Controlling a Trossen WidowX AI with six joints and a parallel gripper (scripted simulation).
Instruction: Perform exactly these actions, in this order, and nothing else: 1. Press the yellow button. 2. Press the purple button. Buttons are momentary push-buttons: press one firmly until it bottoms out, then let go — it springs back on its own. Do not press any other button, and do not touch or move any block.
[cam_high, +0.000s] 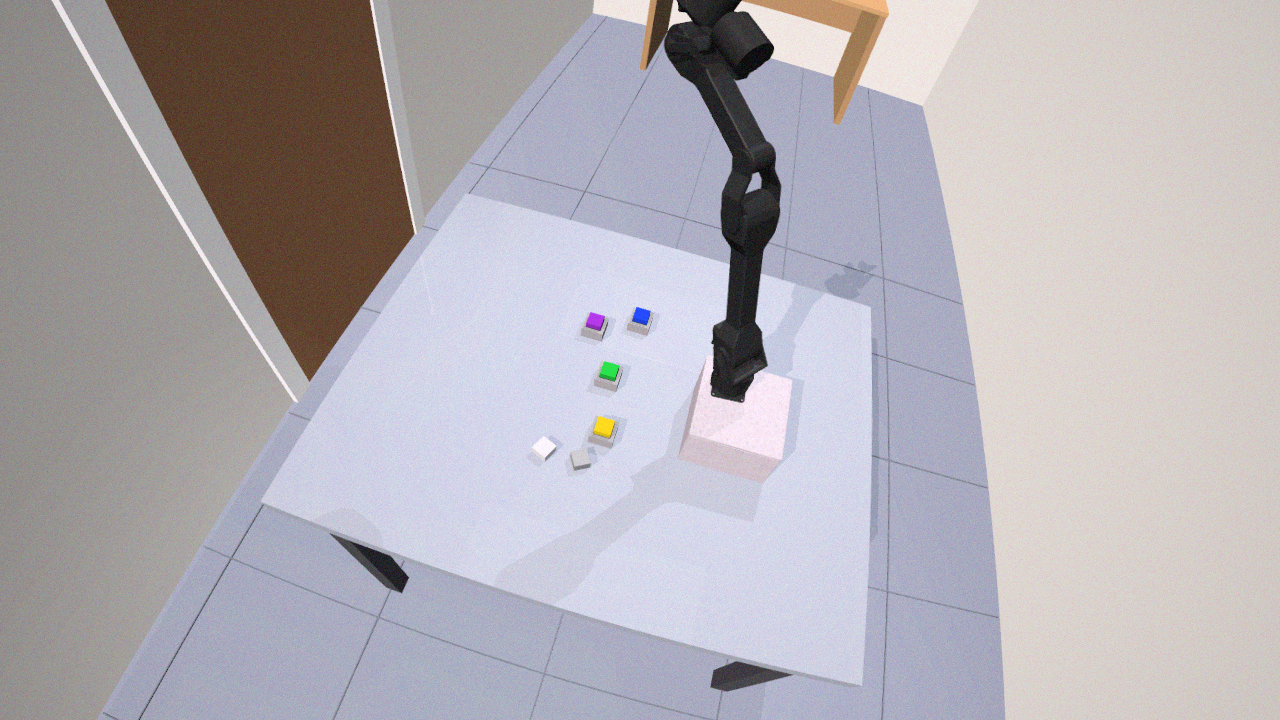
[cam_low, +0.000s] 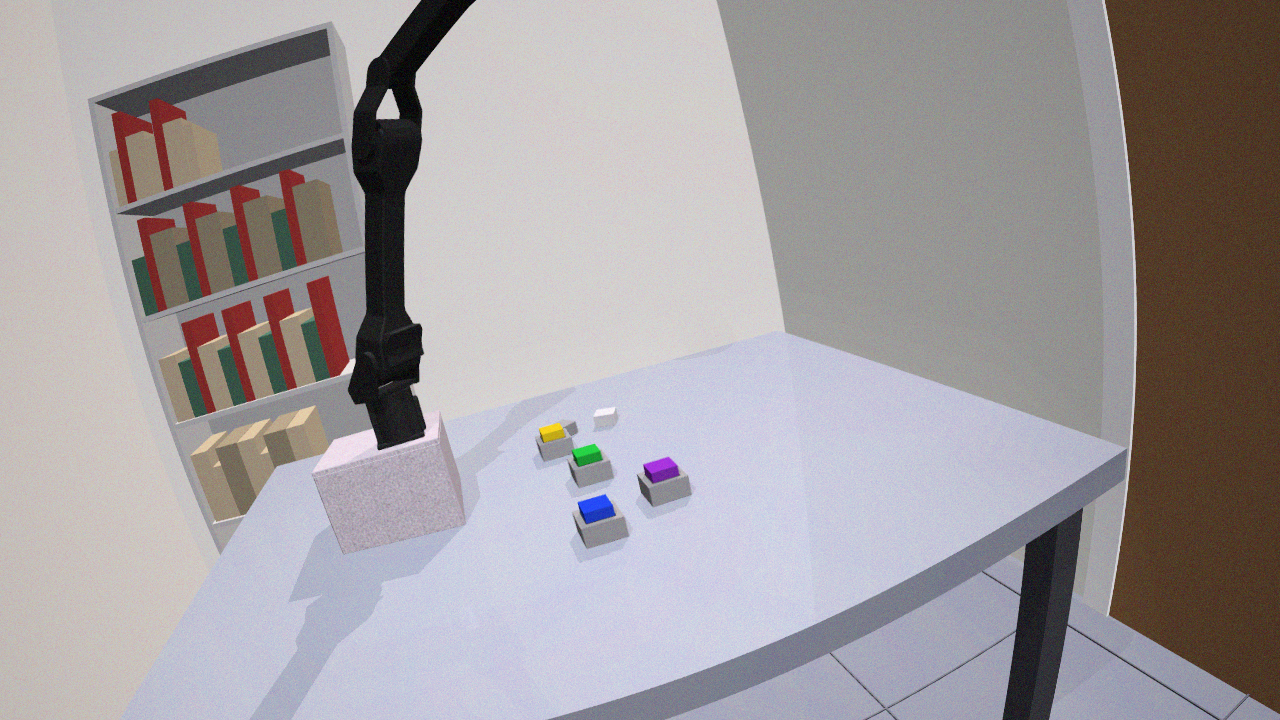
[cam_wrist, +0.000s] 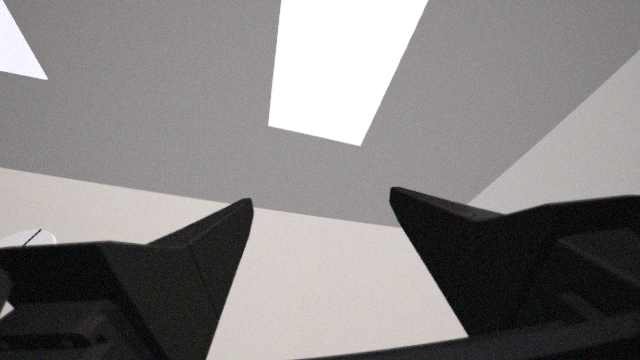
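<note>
My gripper tip is now 85 cm above the yellow button, 25 cm to the right of it and 9 cm short of it. Also, from my gripper tip: purple button (85 cm below, 16 cm ahead); then green button (85 cm below, 12 cm to the left, 11 cm ahead); then blue button (85 cm below, 7 cm ahead, 4 cm to the right).
</note>
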